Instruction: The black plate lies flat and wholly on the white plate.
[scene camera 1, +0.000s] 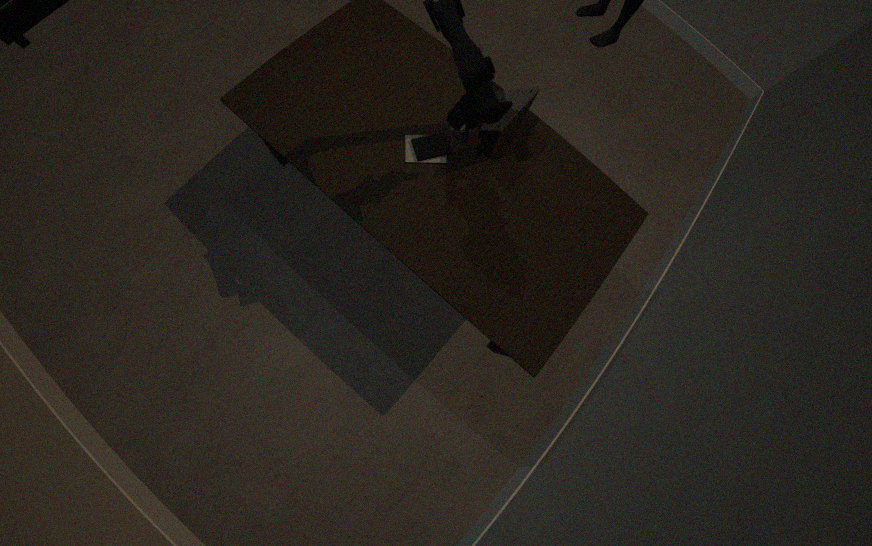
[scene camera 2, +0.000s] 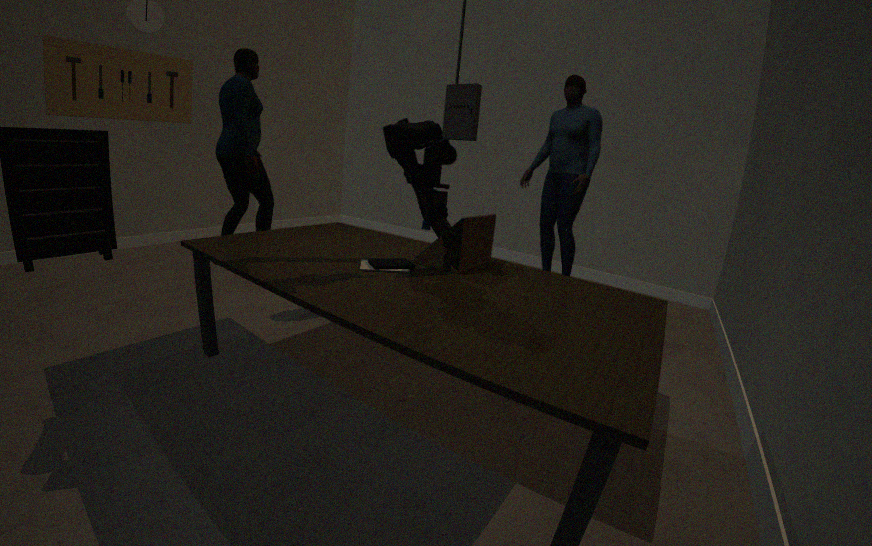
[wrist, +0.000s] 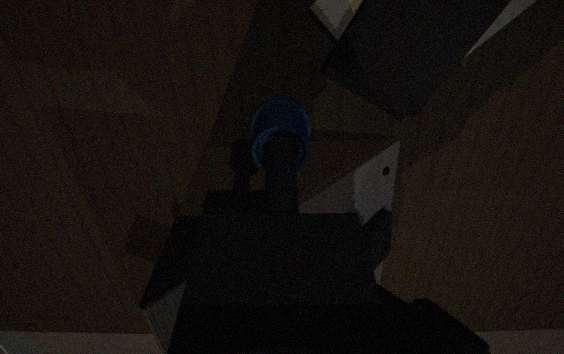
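Where they show: hand, tool point: (scene camera 1: 464, 139) (scene camera 2: 426, 229) (wrist: 280, 124); arm's base, link origin: (scene camera 2: 449, 239).
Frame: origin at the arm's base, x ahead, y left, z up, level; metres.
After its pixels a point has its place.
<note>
The black plate (scene camera 1: 429, 147) {x 0.228, y -0.104, z -0.067 m} (scene camera 2: 391, 263) {x 0.231, y -0.091, z -0.066 m} (wrist: 420, 45) {x 0.197, y -0.100, z -0.066 m} lies turned at an angle on the white plate (scene camera 1: 408, 149) {x 0.278, y -0.166, z -0.077 m} (scene camera 2: 364, 265) {x 0.284, y -0.160, z -0.077 m} (wrist: 335, 17) {x 0.226, y -0.036, z -0.077 m}. White margins show around part of it. In scene camera 2 its right end seems to reach a little past the white plate; shadow and the arm hide how far. My gripper (wrist: 281, 150) {x 0.202, y 0.009, z 0.059 m}, a blue suction cup, has nothing on it in the wrist view. It is beside the near end of the plates, over the brown table. Its exact height is hard to tell, and the dark arm hides the cup in scene camera 2.
The brown table (scene camera 1: 547, 257) {x 0.324, y 0.499, z -0.083 m} (scene camera 2: 547, 334) {x 0.429, y 0.463, z -0.083 m} bears an upright panel (scene camera 2: 476, 243) {x 0.012, y 0.111, z 0.006 m} close to the arm, right of the plates. Arm shadows cross the table. Two people (scene camera 2: 241, 141) (scene camera 2: 569, 173) stand behind it. A dark cabinet (scene camera 2: 57, 192) stands at the left wall.
</note>
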